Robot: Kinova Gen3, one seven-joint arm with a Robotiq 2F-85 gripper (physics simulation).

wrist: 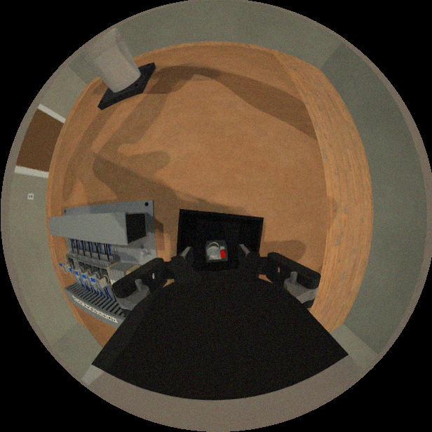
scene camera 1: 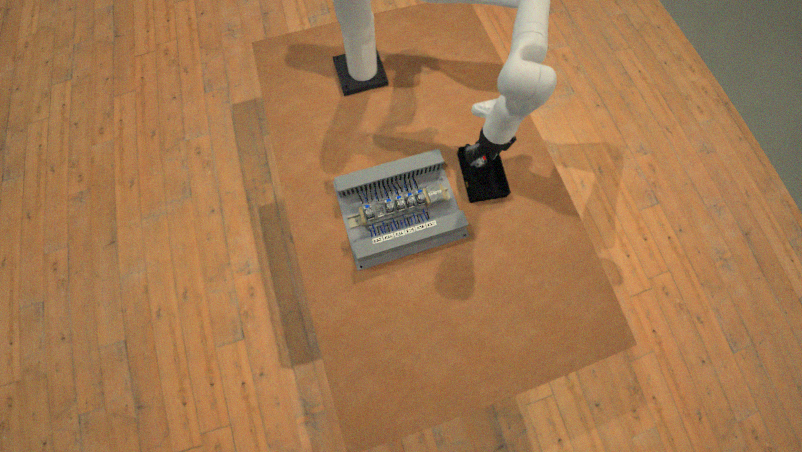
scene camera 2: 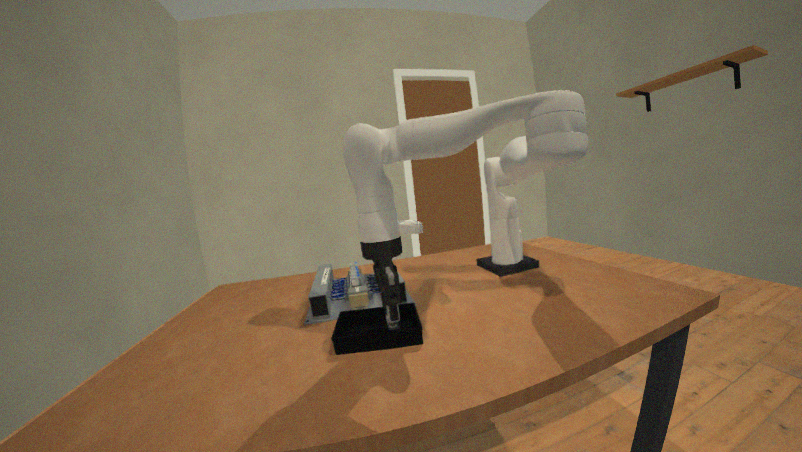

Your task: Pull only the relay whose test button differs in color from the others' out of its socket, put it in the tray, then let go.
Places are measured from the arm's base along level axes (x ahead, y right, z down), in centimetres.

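Pixels of known places: gripper, between the fingertips: (scene camera 1: 480, 160) (scene camera 2: 391, 314); arm's base, origin of its link: (scene camera 1: 362, 69) (scene camera 2: 506, 260).
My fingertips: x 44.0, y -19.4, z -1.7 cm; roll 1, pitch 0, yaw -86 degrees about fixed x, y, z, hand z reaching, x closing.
Observation:
Ahead of a thing's pixels: the offset from my fingertips to its middle.
The relay with the red test button @(dy -0.1, dx +0.0, dz +1.4 cm) (scene camera 1: 481, 160) (wrist: 216, 251) is in the black tray @(dy +0.3, dx +2.9, dz +2.2 cm) (scene camera 1: 489, 197) (scene camera 2: 373, 341) (wrist: 220, 214), with its top facing up toward the wrist camera. My gripper (scene camera 1: 479, 162) (scene camera 2: 392, 323) (wrist: 215, 252) is open, with its fingertips low in the tray on either side of the relay. Gaps show between the relay and both fingertips in the wrist view. The other relays @(dy +26.6, dx +3.3, dz -0.8 cm) (scene camera 1: 400, 203) (wrist: 90, 278), with blue test buttons, sit in the socket row. An empty socket (scene camera 1: 380, 209) shows between two of them. The relay's underside is hidden.
The grey panel (scene camera 1: 412, 245) (wrist: 102, 224) with raised ducts, blue wires and white labels stands beside the tray. The robot's black base plate (scene camera 1: 348, 85) (scene camera 2: 530, 263) (wrist: 146, 78) stands farther back. A wall shelf (scene camera 2: 696, 72) is high at the right.

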